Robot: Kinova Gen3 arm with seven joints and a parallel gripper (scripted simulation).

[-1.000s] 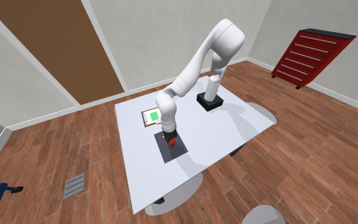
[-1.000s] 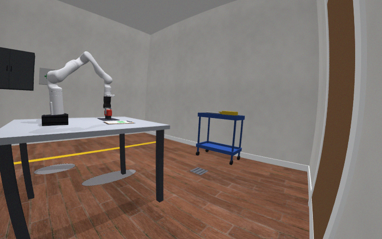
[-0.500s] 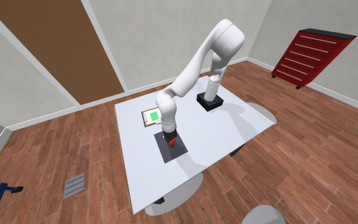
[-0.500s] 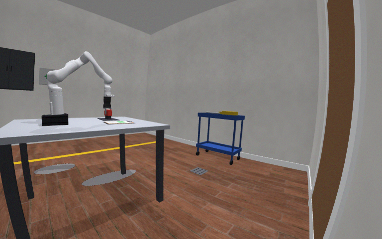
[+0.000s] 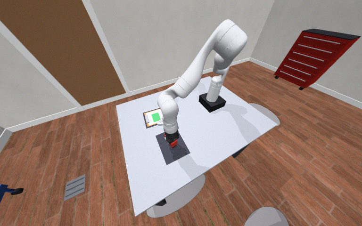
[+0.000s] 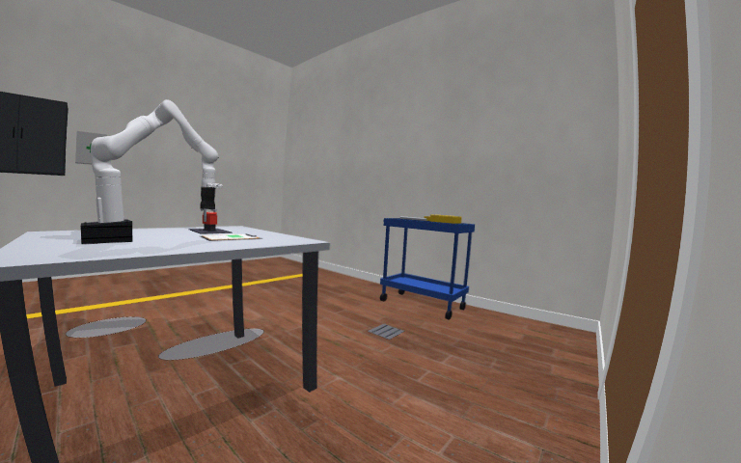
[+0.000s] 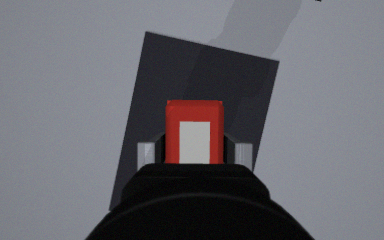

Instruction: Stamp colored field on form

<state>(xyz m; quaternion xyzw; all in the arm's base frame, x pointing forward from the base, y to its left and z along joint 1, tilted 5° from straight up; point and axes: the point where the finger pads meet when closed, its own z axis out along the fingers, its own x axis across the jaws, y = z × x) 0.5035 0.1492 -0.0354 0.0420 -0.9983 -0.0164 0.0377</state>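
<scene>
Now: the red stamp 20 mm below my hand. From my hand the other things lie so: dark mat (70 mm below); then form (300 mm to the right, 70 mm below, 20 mm behind).
</scene>
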